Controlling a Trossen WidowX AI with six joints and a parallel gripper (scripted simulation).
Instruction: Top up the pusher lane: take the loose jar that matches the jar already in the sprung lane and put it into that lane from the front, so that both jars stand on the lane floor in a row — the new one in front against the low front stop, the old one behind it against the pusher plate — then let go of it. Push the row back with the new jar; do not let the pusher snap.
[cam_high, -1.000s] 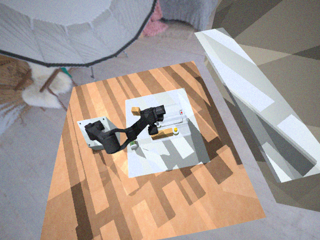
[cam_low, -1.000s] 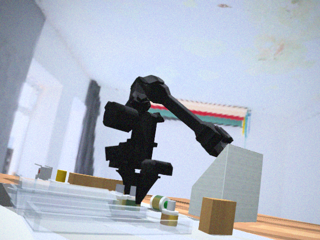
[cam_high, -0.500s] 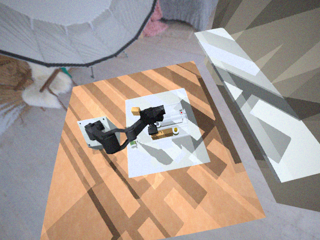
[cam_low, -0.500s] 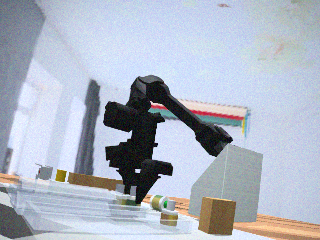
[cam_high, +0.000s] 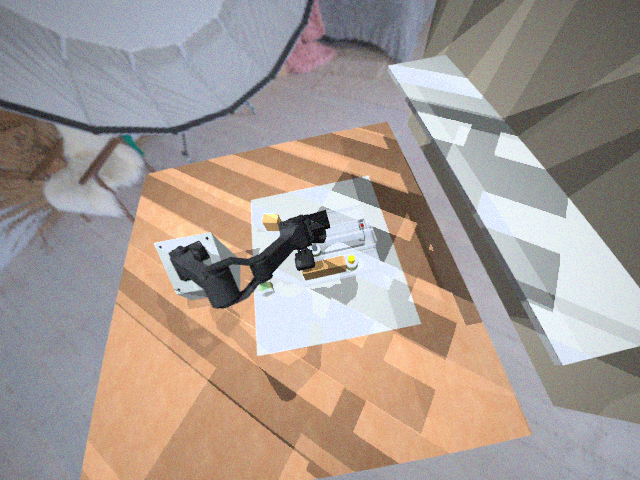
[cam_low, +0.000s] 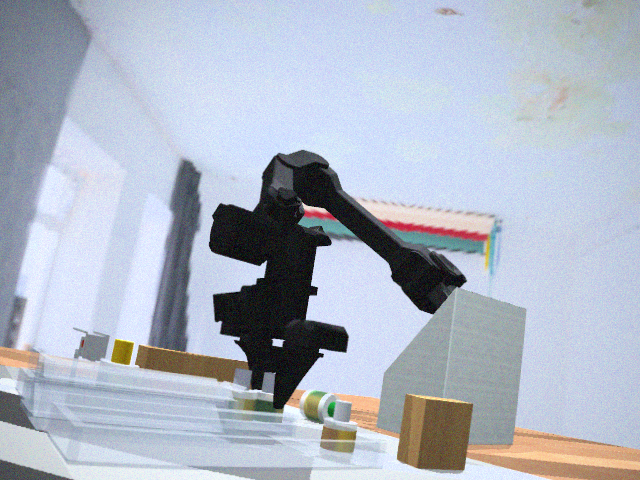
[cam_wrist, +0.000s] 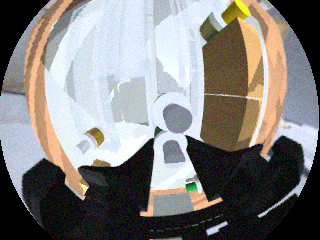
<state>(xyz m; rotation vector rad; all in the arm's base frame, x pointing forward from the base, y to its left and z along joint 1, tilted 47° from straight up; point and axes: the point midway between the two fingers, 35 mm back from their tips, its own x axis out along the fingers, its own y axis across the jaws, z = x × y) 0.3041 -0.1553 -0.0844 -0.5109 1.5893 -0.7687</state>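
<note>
The clear pusher lane lies 150 mm ahead of my gripper tip, 10 mm to the left of it and 10 mm below it.
</note>
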